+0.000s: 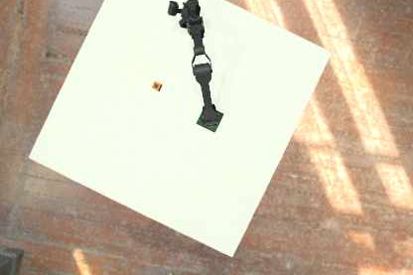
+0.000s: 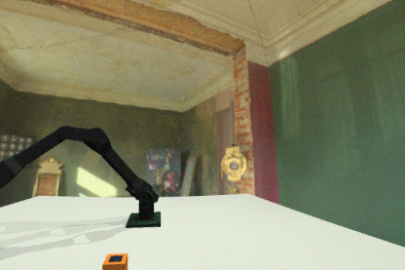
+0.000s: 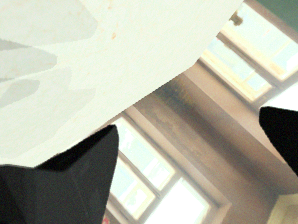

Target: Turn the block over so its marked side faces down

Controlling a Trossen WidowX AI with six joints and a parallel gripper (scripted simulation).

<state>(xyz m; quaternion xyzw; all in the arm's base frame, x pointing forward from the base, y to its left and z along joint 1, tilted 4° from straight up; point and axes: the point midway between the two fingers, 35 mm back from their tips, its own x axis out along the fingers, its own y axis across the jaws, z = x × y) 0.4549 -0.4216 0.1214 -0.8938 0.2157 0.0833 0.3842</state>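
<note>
Right now my gripper tip is 43 cm to the right of the orange block, 13 cm past it and 5 cm above it.
</note>
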